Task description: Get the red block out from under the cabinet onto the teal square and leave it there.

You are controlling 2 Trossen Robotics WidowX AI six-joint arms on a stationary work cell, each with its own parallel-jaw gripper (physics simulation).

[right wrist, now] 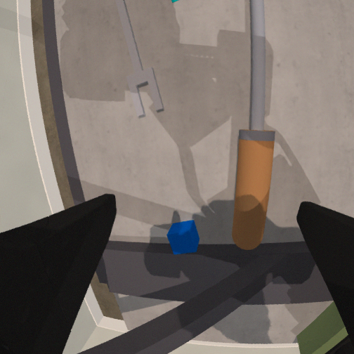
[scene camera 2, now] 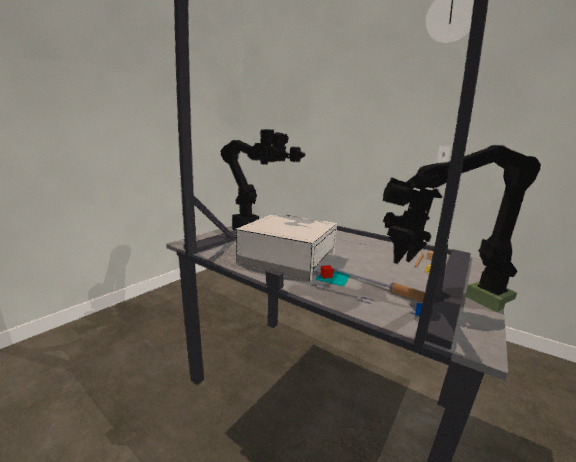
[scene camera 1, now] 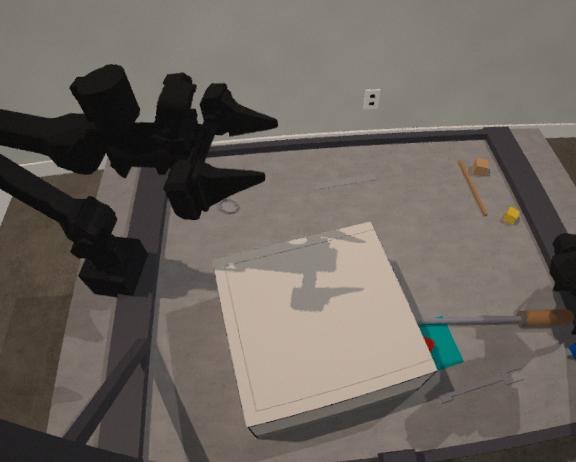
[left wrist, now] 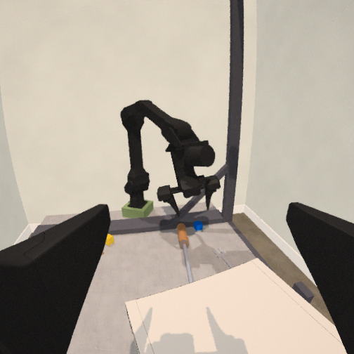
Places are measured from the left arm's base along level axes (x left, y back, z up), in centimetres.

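Where they show: left gripper, between the fingertips: (scene camera 2: 296,154) (scene camera 1: 271,148); right gripper, between the fingertips: (scene camera 2: 401,262) (scene camera 1: 564,311); left arm's base, origin of its link: (scene camera 2: 245,215) (scene camera 1: 108,257); right arm's base, origin of its link: (scene camera 2: 492,288).
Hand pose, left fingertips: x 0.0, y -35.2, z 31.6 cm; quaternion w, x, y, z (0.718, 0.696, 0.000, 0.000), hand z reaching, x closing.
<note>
Things, the pixels of their top centre, and the offset from my left fingertips. "pt": a spot on its surface instead.
- red block, centre of its top: (scene camera 1: 423,345) (scene camera 2: 327,267) dy -26.2, dx -8.6, dz -36.1 cm
- teal square, a spot on its surface: (scene camera 1: 448,345) (scene camera 2: 342,280) pt dy -31.8, dx -7.0, dz -39.3 cm
- white cabinet, centre of its top: (scene camera 1: 317,312) (scene camera 2: 289,225) dy -6.8, dx -8.6, dz -25.8 cm
- tool with an orange handle, a spot on its surface: (scene camera 1: 545,318) (scene camera 2: 405,288) pt dy -50.9, dx -1.4, dz -36.3 cm
- blue block, centre of its top: (scene camera 2: 421,305) dy -58.3, dx -6.5, dz -36.9 cm
- thin grey forked tool, centre of its top: (scene camera 1: 483,383) (scene camera 2: 343,291) dy -37.7, dx -14.2, dz -38.6 cm
- orange stick, centre of its top: (scene camera 1: 472,185) dy -41.0, dx +33.4, dz -38.7 cm
- orange block, centre of its top: (scene camera 1: 482,162) dy -43.7, dx +39.3, dz -36.4 cm
- yellow block, centre of its top: (scene camera 1: 513,212) dy -49.1, dx +24.8, dz -36.9 cm
The red block (scene camera 1: 429,344) (scene camera 2: 327,272) sits on the teal square (scene camera 1: 448,345) (scene camera 2: 340,279) beside the white cabinet (scene camera 1: 325,340) (scene camera 2: 275,252) (left wrist: 225,305); in scene camera 1 the cabinet's top edge hides part of it. A tool with an orange handle (scene camera 1: 545,318) (scene camera 2: 407,292) (left wrist: 183,235) (right wrist: 253,190) and a grey rod lies on the table, its rod reaching the cabinet's side. My right gripper (scene camera 2: 404,259) (left wrist: 193,212) (right wrist: 210,207) is open and empty above the handle. My left gripper (scene camera 1: 271,150) (scene camera 2: 302,154) (left wrist: 200,212) is open and empty, high above the table near the cabinet.
A blue block (scene camera 2: 419,309) (left wrist: 198,226) (right wrist: 183,237) lies beside the handle. A thin grey forked tool (scene camera 1: 480,387) (right wrist: 132,45) lies near the teal square. An orange stick (scene camera 1: 472,187), an orange block (scene camera 1: 480,167) and a yellow block (scene camera 1: 511,216) (left wrist: 109,240) lie toward the back.
</note>
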